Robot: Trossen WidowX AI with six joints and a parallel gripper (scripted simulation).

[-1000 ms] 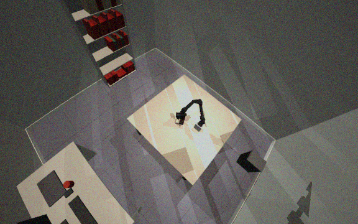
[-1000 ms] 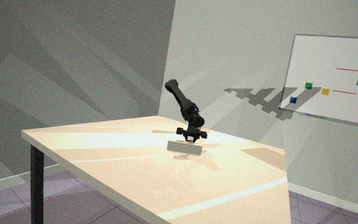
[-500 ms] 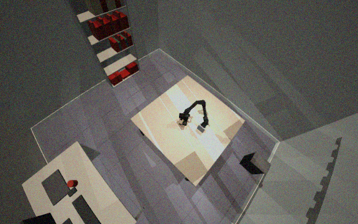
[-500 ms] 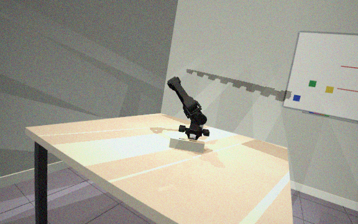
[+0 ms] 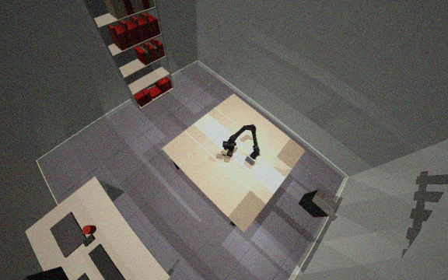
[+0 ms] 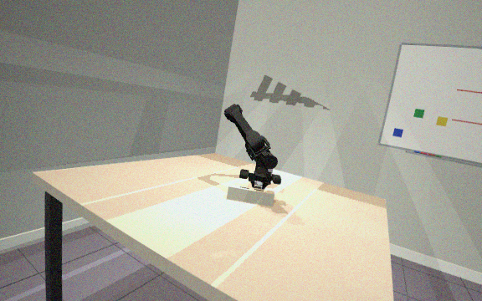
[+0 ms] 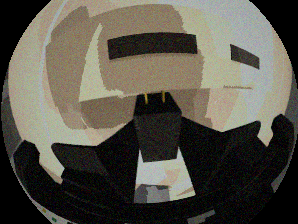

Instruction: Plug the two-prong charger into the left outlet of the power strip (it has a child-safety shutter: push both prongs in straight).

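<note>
The dark two-prong charger lies 10 mm to the left of my gripper tip, 10 mm ahead of it and 10 mm above it.
</note>
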